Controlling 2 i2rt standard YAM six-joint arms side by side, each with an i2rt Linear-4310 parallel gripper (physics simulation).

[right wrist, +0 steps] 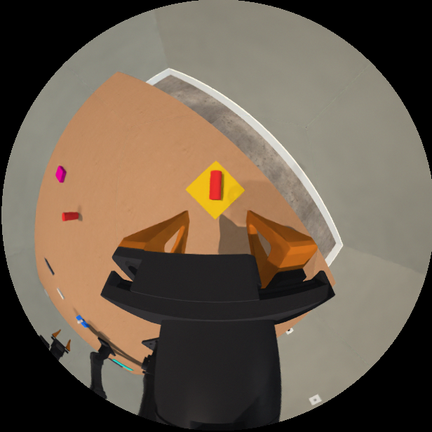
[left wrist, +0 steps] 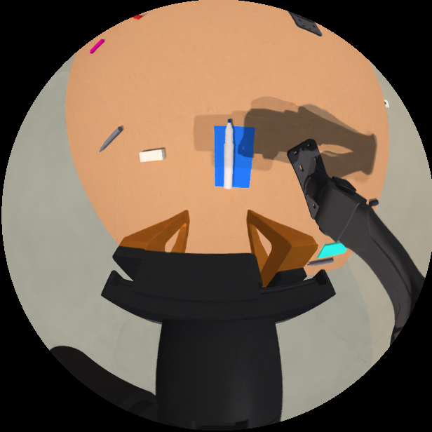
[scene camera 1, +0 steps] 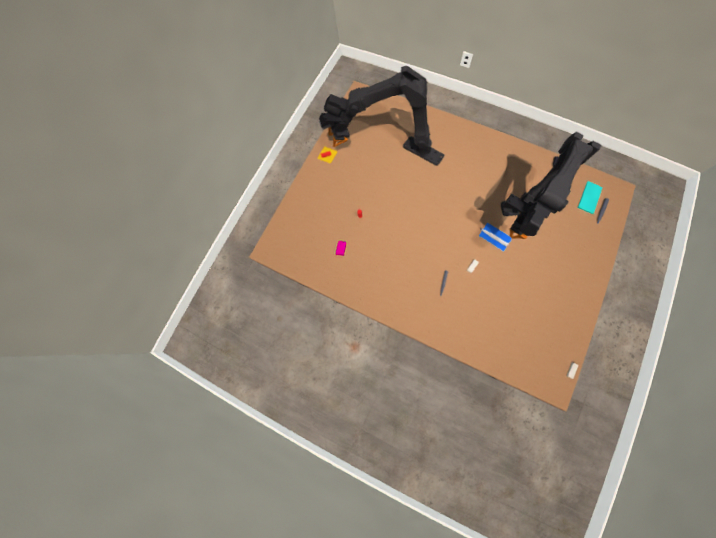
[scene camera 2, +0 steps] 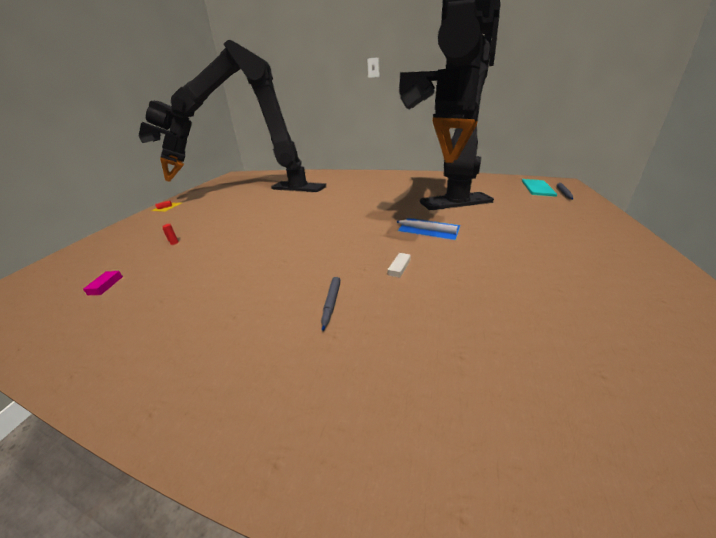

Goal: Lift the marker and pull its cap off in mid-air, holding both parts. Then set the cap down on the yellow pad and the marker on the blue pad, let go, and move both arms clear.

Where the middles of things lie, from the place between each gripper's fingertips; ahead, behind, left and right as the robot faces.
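The blue pad [left wrist: 243,136] is 15 cm below my left hand, 3 cm to the right of it and 2 cm behind it. By its middle, the blue pad is nearer to my left hand than to my right gripper. The yellow pad [right wrist: 230,189], also counted from my left hand, is 92 cm to the right, 6 cm ahead and 15 cm below.
With the yellow pad, my right gripper is 30 mm short of it, 20 mm to the left of it and 90 mm above it, and by its middle that yellow pad is nearer to my right gripper than to my left hand. The blue pad is 870 mm to the left of my right hand, 50 mm behind it and 90 mm below it.
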